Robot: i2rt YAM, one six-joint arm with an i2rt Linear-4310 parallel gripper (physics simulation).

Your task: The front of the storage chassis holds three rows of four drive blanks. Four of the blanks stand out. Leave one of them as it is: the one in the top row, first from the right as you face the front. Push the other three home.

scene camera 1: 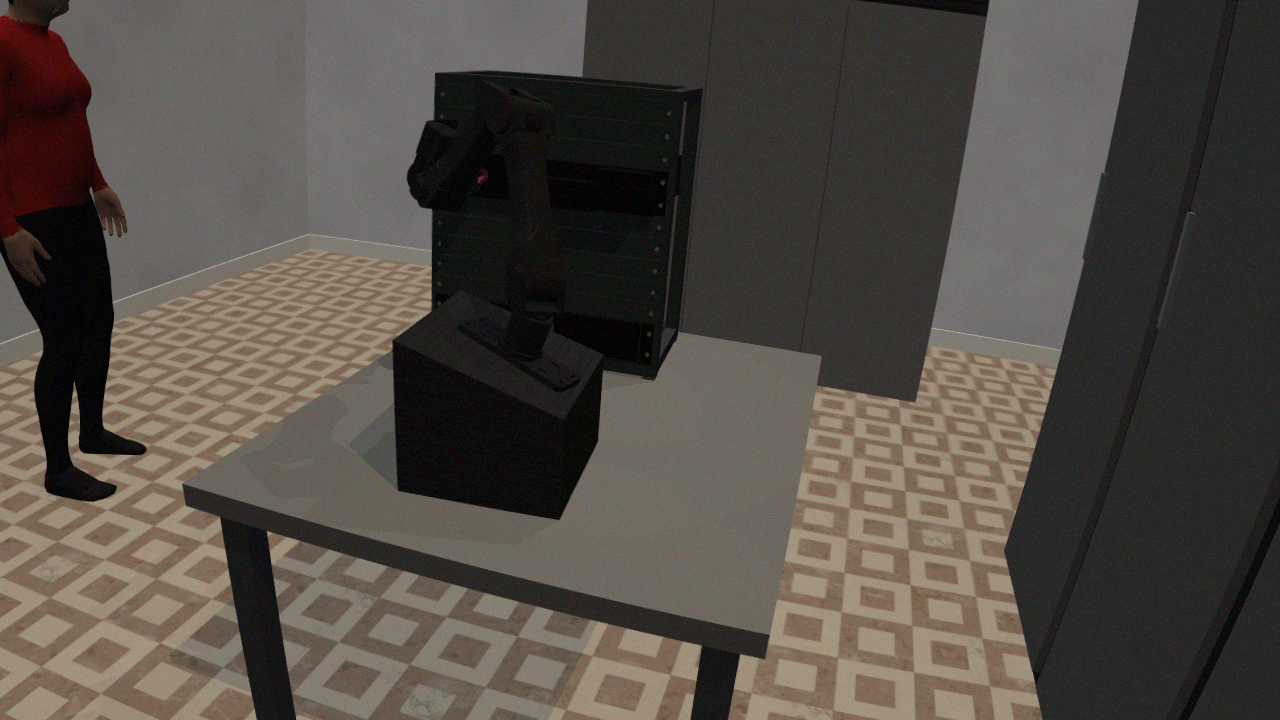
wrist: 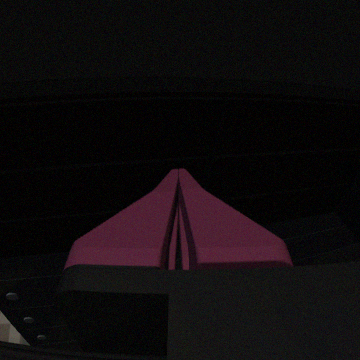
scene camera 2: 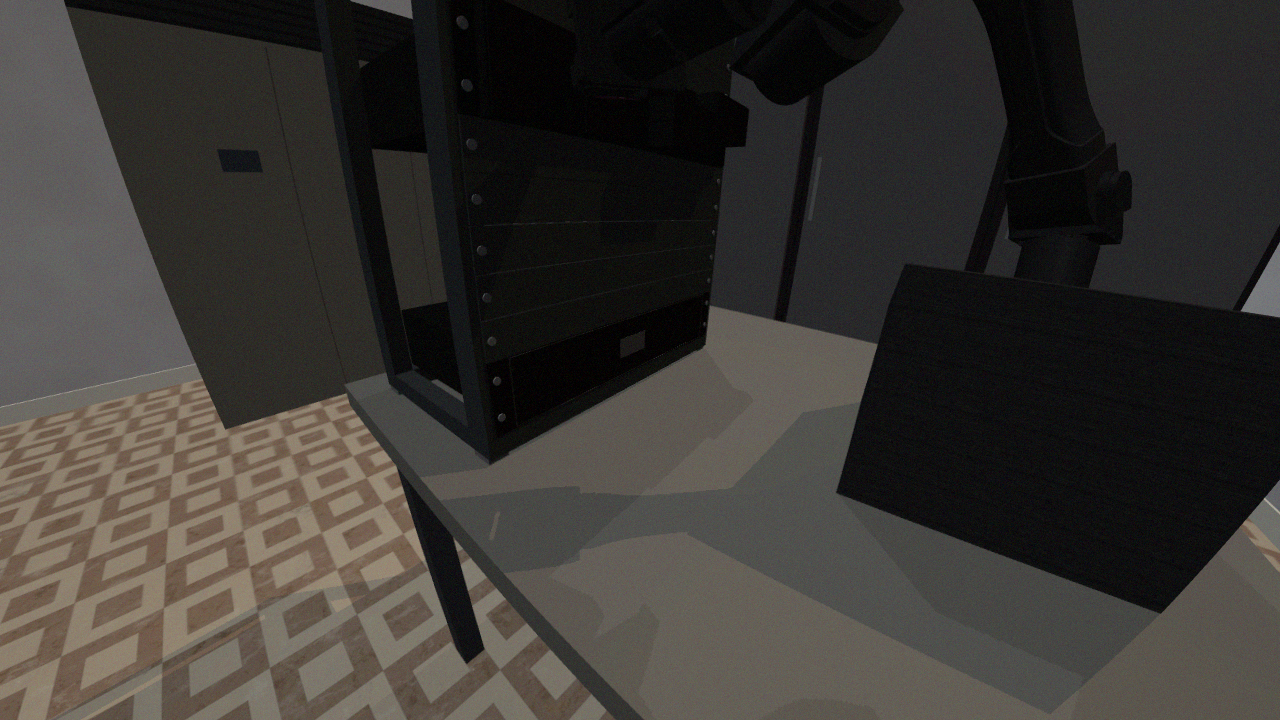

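Pixels of known places: gripper, fingertip midpoint: [scene camera 1: 486, 175] [wrist: 178, 180] [scene camera 2: 576, 81]; arm's base at its link origin: [scene camera 1: 517, 355] [scene camera 2: 1039, 315].
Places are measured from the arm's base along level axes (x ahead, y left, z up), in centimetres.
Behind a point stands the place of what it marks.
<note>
The storage chassis [scene camera 1: 608, 189] @[x 40.1, y 6.2, z 19.8 cm] [scene camera 2: 519, 76] @[x 36.4, y 39.1, z 18.4 cm] is a black band across the upper middle of the rack. Its front is very dark. Single drive blanks cannot be told apart, so which ones stand out cannot be read. In the scene camera 2 view a dark part [scene camera 2: 733, 121] @[x 40.9, y 3.3, z 20.7 cm] juts out at the chassis's far right end. My gripper [scene camera 1: 482, 176] @[x 37.8, y 32.5, z 19.5 cm] [wrist: 178, 180] @[x 37.8, y 32.5, z 19.5 cm] is shut and empty, its pink fingertips together. It is in front of the chassis, towards the left part in the scene camera 1 view. Contact with a blank cannot be made out. In the scene camera 2 view the fingers are lost in shadow.
The rack [scene camera 1: 691, 179] @[x 72.4, y 1.7, z 19.0 cm] [scene camera 2: 447, 223] @[x 38.5, y 45.8, z 6.1 cm] stands on the grey table [scene camera 1: 698, 501] @[x 7.0, y -29.4, z -19.9 cm] [scene camera 2: 760, 573] @[x 9.7, y 33.0, z -19.8 cm], with green-black panels and a lower black unit [scene camera 2: 590, 362] @[x 40.0, y 29.8, z -12.0 cm]. The arm stands on a black block [scene camera 1: 483, 438] @[x -12.5, y -2.4, z -8.4 cm] [scene camera 2: 1056, 429] @[x -3.7, y 14.5, z -6.3 cm]. A person in red [scene camera 1: 49, 125] stands at the left, beyond the table.
</note>
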